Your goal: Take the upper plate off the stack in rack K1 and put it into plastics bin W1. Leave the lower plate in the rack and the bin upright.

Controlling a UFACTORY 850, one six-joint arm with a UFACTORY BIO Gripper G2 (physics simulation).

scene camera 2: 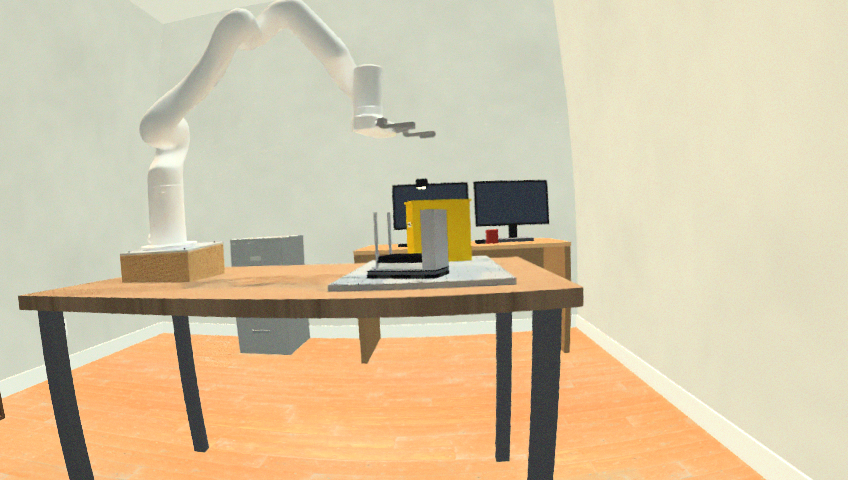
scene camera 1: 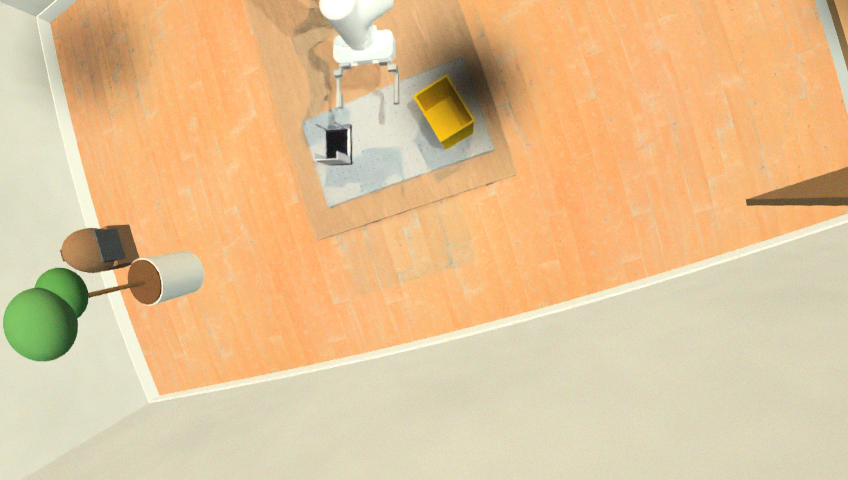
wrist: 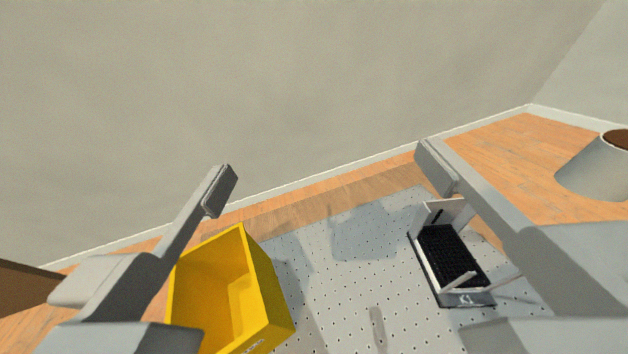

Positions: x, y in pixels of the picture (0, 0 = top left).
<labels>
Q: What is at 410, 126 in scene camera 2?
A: My gripper.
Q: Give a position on a black plate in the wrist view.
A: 449, 258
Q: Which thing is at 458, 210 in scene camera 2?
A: A yellow bin W1.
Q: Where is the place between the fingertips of my gripper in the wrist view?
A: At 319, 160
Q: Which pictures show my gripper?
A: Scene camera 2, scene camera 1 and the wrist view: all of them.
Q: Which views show the yellow bin W1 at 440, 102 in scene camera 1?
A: Scene camera 2, scene camera 1 and the wrist view: all of them.
</labels>
